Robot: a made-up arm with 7 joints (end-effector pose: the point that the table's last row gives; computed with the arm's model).
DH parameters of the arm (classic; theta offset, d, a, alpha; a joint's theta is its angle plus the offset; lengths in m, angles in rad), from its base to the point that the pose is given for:
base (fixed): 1.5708 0.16 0 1.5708
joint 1: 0 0 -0.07 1.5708
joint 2: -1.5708 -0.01 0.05 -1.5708
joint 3: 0 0.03 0.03 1.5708
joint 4: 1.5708 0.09 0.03 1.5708
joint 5: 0 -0.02 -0.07 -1.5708
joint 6: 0 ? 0.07 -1.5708
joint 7: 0 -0.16 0.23 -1.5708
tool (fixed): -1.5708 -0.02 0 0
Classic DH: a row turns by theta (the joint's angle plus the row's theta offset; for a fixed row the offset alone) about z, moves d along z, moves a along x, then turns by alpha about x.
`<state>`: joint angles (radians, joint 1 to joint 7).
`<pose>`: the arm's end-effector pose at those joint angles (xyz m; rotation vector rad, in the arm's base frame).
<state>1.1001 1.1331 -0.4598 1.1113 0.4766 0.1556 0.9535</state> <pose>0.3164 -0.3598 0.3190 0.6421 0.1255 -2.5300</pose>
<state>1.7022 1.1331 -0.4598 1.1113 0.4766 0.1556 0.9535</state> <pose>0.3164 -0.3866 0.0873 0.8593 0.9086 -2.4846</pose>
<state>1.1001 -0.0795 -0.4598 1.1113 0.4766 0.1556 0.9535</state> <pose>0.0654 -0.2397 0.5550 1.6045 -0.0811 -1.4154</pose>
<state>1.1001 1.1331 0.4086 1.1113 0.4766 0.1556 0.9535</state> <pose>0.4192 -0.2434 0.0133 0.6178 1.2183 -2.1538</pose>
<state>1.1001 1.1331 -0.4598 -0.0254 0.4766 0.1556 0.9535</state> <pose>0.2712 0.0021 0.5996 1.0576 -0.1015 -1.3804</pose>
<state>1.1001 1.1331 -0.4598 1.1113 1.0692 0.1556 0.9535</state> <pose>0.4737 -0.2732 0.0639 0.3329 0.7713 -2.2676</pose>
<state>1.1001 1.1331 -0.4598 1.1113 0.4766 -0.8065 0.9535</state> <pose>0.2567 -0.2345 0.5285 1.4134 0.1869 -1.6438</pose>
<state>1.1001 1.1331 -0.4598 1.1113 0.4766 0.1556 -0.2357</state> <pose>0.3175 -0.1775 0.1355 0.1301 1.4561 -1.9388</pose>
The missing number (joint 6, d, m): -0.33
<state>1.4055 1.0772 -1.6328 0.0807 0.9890 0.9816 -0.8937</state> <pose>0.2798 -0.1095 0.1410 -0.9481 1.2098 -2.5459</pose>
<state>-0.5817 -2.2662 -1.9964 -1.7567 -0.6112 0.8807 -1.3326</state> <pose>0.0300 -0.1674 0.1438 0.4812 -1.9663 1.3621</pose>
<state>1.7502 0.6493 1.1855 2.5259 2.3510 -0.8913 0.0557</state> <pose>-0.1596 0.4430 0.2881 0.3635 -1.8173 -1.3200</pose>
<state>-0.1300 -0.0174 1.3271 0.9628 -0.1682 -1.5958 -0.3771</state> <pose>-0.0505 0.0792 0.5470 -0.0003 1.0404 0.6365</pose>
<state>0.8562 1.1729 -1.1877 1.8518 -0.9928 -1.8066 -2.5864</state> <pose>-0.0944 0.2333 -0.1066 1.7462 -1.1985 1.7340</pose>
